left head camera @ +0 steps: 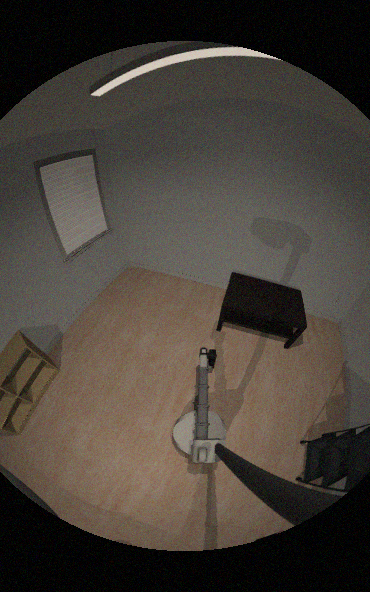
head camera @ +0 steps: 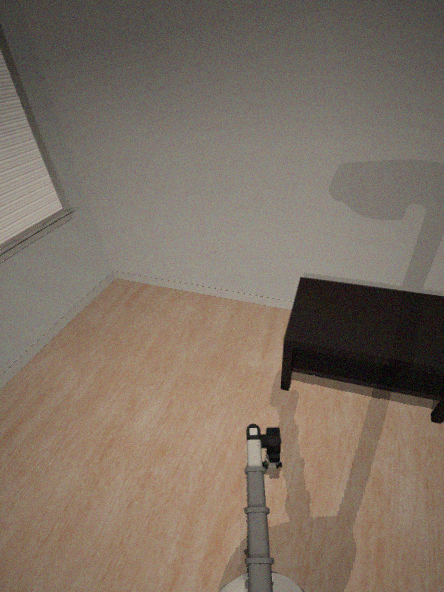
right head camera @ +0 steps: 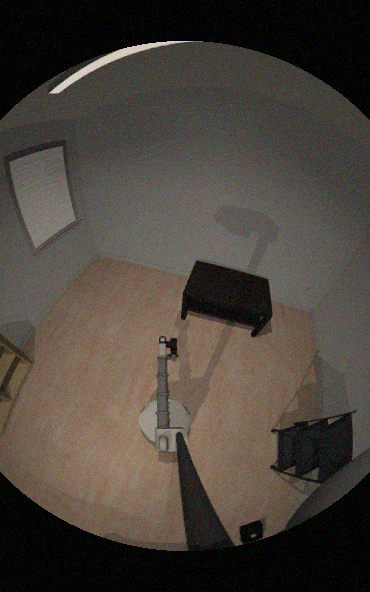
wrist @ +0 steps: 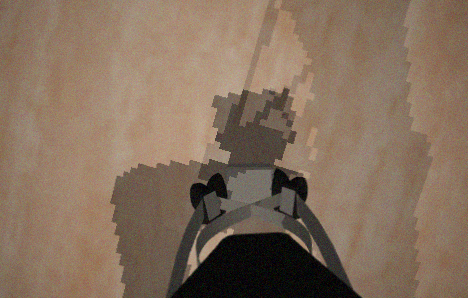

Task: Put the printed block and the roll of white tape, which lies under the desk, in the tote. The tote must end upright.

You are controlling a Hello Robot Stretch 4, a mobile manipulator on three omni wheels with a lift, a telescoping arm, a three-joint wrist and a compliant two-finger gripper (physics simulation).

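Places are measured from the robot's base along level axes (x back, y right, z up), in millimetres.
Pixels of known places: gripper, between the fingertips: (left head camera: 208, 367) (head camera: 271, 466) (right head camera: 172, 355) (wrist: 247, 187).
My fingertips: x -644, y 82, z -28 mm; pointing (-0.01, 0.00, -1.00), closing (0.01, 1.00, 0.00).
Behind a point stands the place of what it marks.
The printed block (wrist: 250, 185) {x -652, y 85, z 3 mm} (head camera: 274, 472) shows as a plain light grey block between the fingertips in the wrist view. My gripper (wrist: 247, 187) {x -644, y 82, z -28 mm} (head camera: 273, 465) {x -644, y 82, z -28 mm} (left head camera: 210, 369) {x -644, y 82, z -28 mm} (right head camera: 173, 355) {x -644, y 82, z -28 mm} points down and is shut on it, with one dark fingertip pad at each side. The black desk (head camera: 370, 325) {x -1152, y 637, z 422 mm} (left head camera: 265, 300) {x -1147, y 646, z 422 mm} (right head camera: 227, 285) {x -1193, y 642, z 422 mm} stands against the wall, beyond the gripper and to its right in the head camera view. The roll of white tape does not show; the floor far under the desk is hidden. I cannot make out the tote in these views.
A wooden shelf unit (left head camera: 40, 351) {x -420, y -1876, z 201 mm} stands at the left wall. A dark rack-like frame with several panels (right head camera: 315, 445) {x 531, y 1194, z 369 mm} stands at the right. A small black box-like object (right head camera: 251, 531) is on the floor at the lower right of the right head camera view. Robot shadows cross the floor.
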